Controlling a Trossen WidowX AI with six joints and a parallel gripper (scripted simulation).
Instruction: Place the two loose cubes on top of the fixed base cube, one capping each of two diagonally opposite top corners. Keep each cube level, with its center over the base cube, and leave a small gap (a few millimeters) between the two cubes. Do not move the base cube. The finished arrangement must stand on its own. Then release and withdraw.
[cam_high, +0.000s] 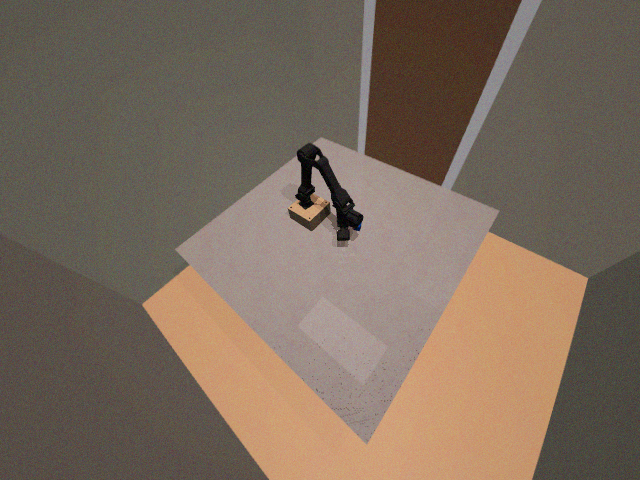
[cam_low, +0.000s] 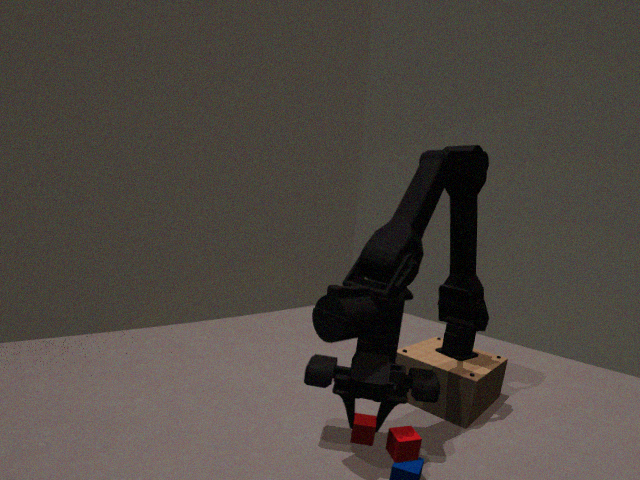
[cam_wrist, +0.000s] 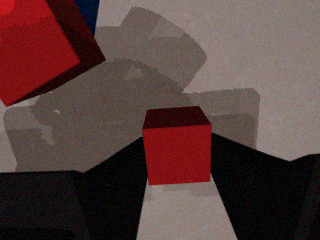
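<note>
Right now my gripper tip is 100 mm to the right of the blue cube and 10 mm above it.
</note>
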